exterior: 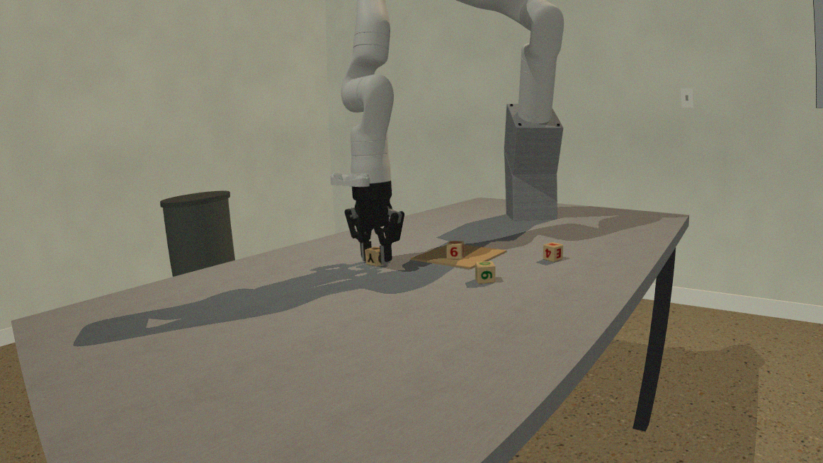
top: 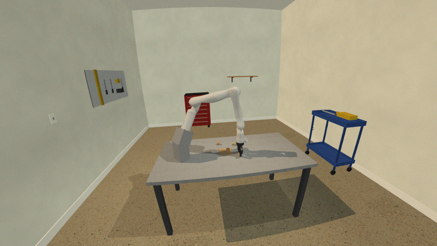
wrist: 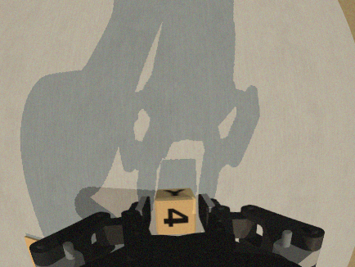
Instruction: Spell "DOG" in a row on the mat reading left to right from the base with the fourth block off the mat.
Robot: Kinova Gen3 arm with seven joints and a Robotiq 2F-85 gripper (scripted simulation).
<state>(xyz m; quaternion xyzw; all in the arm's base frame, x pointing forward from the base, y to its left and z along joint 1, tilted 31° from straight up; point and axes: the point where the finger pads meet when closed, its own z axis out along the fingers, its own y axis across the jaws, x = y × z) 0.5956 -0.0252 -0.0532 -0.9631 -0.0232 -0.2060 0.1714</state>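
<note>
My gripper is now right at the G block. Also, from my hand: O block 110 mm to the left, 110 mm behind; then tan mat 140 mm behind, 100 mm to the left, 20 mm below; then D block 240 mm to the left, 30 mm behind.
</note>
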